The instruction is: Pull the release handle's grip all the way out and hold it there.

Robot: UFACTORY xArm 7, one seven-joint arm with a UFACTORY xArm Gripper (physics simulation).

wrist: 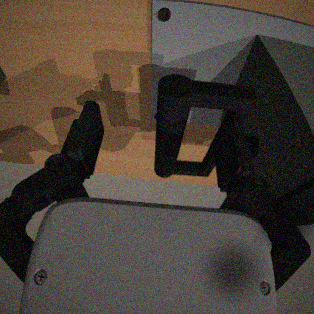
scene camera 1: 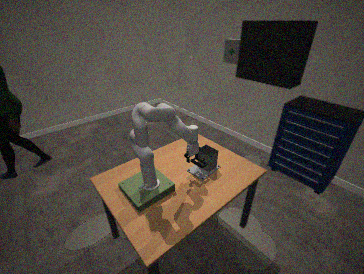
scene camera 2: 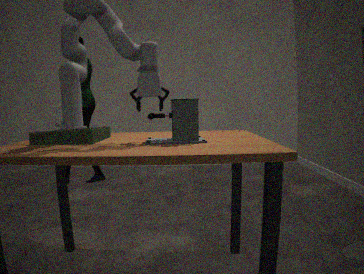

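The release handle is a black open-frame grip [scene camera 1: 199, 163] [scene camera 2: 156, 116] [wrist: 166, 132] on the side of a grey box [scene camera 1: 208, 156] [scene camera 2: 185, 121] [wrist: 285, 107], and a short rod shows between grip and box in scene view 2. The box stands on a light metal base plate [scene camera 1: 200, 174] [scene camera 2: 152, 141] [wrist: 210, 22]. My gripper [scene camera 1: 192, 158] [scene camera 2: 150, 108] [wrist: 162, 123] is open and empty, pointing down, its tips slightly above the grip. In the wrist view the grip's outer bar lies between the fingers, and the right finger overlaps the frame's box side.
The arm stands on a green base block [scene camera 1: 132, 192] [scene camera 2: 95, 134] on the wooden table [scene camera 1: 230, 192] [scene camera 2: 250, 147]. A blue drawer cabinet [scene camera 1: 312, 145] and a dark wall-mounted box [scene camera 1: 275, 52] are beyond the table. A person [scene camera 1: 10, 125] [scene camera 2: 87, 95] stands behind, partly hidden in scene view 2.
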